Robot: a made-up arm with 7 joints. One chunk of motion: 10 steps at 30 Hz.
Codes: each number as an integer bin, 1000 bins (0 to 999) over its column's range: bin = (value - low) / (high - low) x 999, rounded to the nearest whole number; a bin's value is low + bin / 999 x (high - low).
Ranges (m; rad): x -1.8..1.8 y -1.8..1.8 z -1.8..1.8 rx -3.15..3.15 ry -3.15..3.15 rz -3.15..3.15
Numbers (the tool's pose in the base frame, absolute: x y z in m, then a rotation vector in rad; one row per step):
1: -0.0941 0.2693 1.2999 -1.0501 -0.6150 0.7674
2: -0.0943 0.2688 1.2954 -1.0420 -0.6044 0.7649
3: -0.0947 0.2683 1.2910 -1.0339 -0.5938 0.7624
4: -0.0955 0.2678 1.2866 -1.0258 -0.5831 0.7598
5: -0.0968 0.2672 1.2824 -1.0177 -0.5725 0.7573
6: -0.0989 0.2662 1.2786 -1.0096 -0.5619 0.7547
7: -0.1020 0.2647 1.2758 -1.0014 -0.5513 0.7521
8: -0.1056 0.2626 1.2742 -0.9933 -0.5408 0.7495
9: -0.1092 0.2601 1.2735 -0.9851 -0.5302 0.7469
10: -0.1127 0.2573 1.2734 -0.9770 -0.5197 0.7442
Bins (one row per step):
1: 473 574 860 333 402 621
2: 473 574 859 334 404 621
3: 473 574 858 336 405 620
4: 473 574 857 337 407 620
5: 473 574 855 338 409 620
6: 472 573 854 339 410 619
7: 471 573 854 341 412 619
8: 470 572 853 342 414 618
9: 469 572 853 343 415 618
10: 468 571 853 345 417 618

